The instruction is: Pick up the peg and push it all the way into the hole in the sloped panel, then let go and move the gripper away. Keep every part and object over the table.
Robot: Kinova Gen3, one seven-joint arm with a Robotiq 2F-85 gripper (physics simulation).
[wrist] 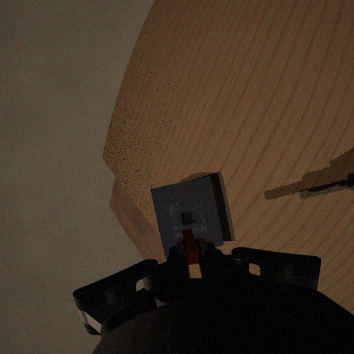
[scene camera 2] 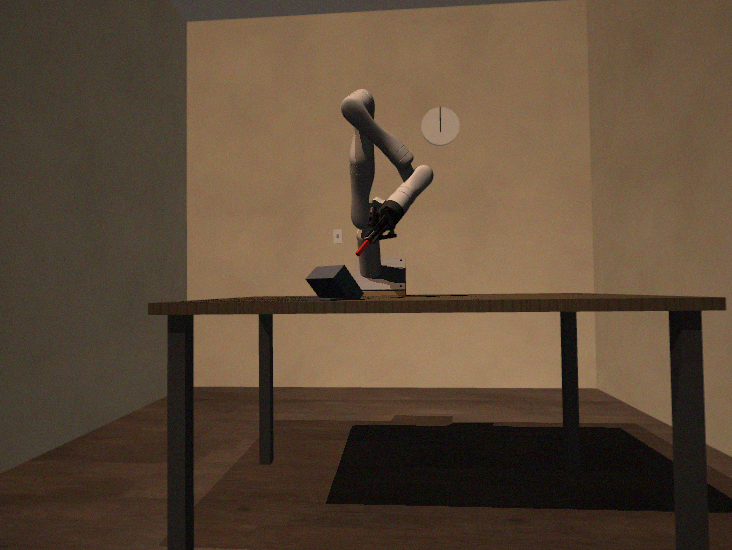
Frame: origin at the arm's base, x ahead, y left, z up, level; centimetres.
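Seen in the pictures: gripper, between the fingertips: (wrist: 190,248) (scene camera 2: 367,241); arm's base, origin of its link: (scene camera 2: 370,271).
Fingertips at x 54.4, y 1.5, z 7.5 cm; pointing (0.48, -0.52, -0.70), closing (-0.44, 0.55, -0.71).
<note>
Pixels of each thing's top centre, then the offset from my fingertips to it.
- red peg, centre of its top: (wrist: 165,254) (scene camera 2: 364,235) dz +1.8, dx +1.1, dy -1.0 cm
- grey block with the sloped panel, centre of its top: (wrist: 161,223) (scene camera 2: 332,265) dz -8.0, dx +9.2, dy -9.9 cm
My gripper (scene camera 2: 371,237) (wrist: 190,248) is shut on the red peg (scene camera 2: 362,247) (wrist: 190,246). In the scene view the peg slants down to the left from the fingertips, above and to the right of the grey block with the sloped panel (scene camera 2: 327,272) (wrist: 170,202). The peg's tip is apart from the block there. In the wrist view the square dark hole (wrist: 187,217) shows in the panel's face, just beyond the peg's tip. The hole does not show in the scene view. The fingers hide the near edge of the panel in the wrist view.
The block stands on the wooden table (scene camera 2: 502,303) (wrist: 260,100), left of the arm's base (scene camera 2: 384,283). The table's edge runs along the left of the wrist view, beyond the block. Shadows of the arm lie on the table at the right of the wrist view.
</note>
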